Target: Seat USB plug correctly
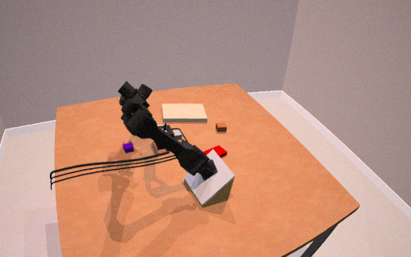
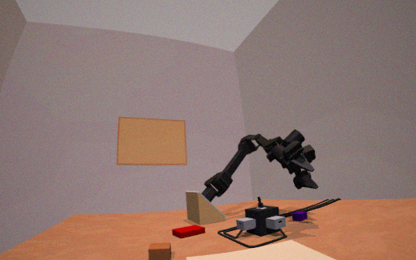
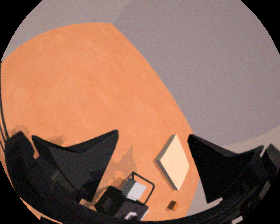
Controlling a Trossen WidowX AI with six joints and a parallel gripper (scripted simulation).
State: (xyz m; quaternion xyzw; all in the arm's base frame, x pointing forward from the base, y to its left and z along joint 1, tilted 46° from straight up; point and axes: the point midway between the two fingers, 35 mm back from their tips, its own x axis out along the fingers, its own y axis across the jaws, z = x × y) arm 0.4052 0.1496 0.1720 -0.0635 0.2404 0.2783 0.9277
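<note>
Right now the USB plug is 12 cm behind my gripper tip, 13 cm to the right of it and 5 cm below it. From my gripper tip the other things lie so: beige slab (12 cm ahead, 29 cm to the right, 13 cm below); USB socket (12 cm behind, 13 cm to the right, 8 cm below); purple cube (14 cm behind, 5 cm to the left, 13 cm below).
</note>
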